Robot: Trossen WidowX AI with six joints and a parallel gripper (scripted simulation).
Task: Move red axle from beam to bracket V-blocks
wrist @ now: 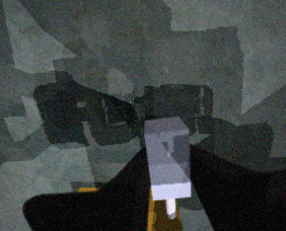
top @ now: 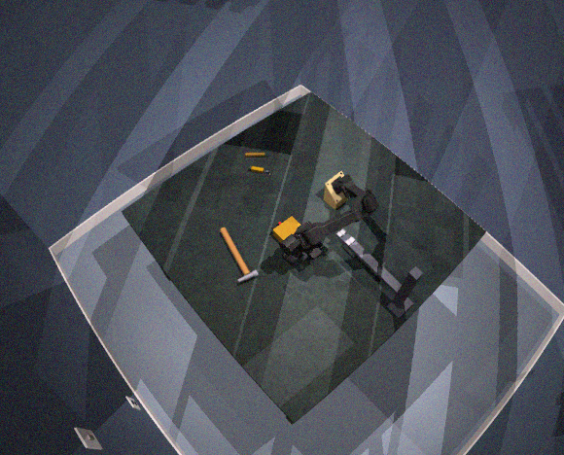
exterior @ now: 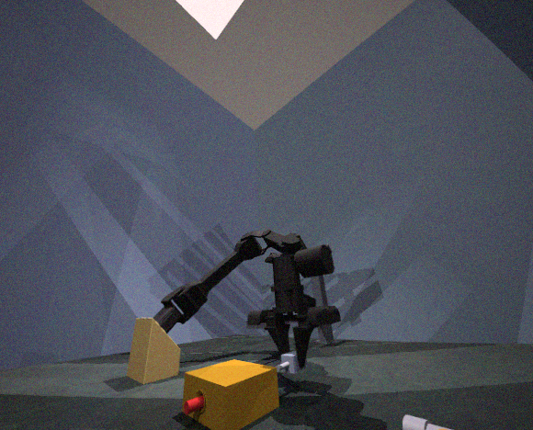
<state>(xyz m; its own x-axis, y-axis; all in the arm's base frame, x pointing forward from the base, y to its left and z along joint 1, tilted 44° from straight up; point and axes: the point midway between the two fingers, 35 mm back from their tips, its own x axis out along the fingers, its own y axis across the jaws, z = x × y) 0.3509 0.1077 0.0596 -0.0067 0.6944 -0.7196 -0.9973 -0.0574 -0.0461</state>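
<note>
The small grey block is 20 mm to the right of my gripper tip and 10 mm above it. From my gripper tip the other things lie so: yellow beam (40 mm behind, 120 mm to the right, 10 mm below).
</note>
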